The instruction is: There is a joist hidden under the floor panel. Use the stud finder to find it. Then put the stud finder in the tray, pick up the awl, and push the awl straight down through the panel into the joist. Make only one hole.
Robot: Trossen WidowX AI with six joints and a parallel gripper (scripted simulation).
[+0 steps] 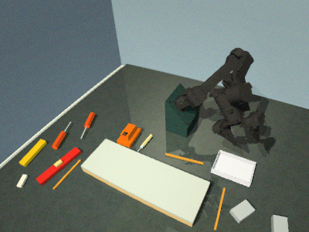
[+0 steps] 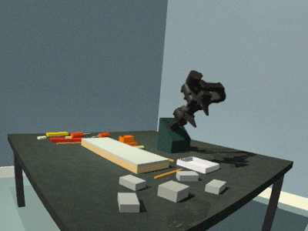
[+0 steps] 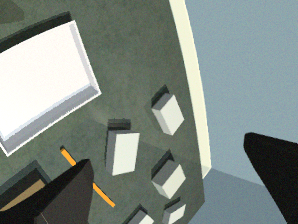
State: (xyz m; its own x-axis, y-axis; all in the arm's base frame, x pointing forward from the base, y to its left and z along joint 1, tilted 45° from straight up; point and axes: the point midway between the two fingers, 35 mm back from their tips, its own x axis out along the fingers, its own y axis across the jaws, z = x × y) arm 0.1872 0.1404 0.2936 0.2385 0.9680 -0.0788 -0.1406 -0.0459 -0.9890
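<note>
My gripper tip is 520 mm to the left of the orange stud finder and 170 mm above it. Round my gripper tip: white tray (40 mm behind, 10 mm to the right, 200 mm below); awl (430 mm to the right, 210 mm below); square indicator (10 mm ahead, 520 mm to the right, 160 mm below).
</note>
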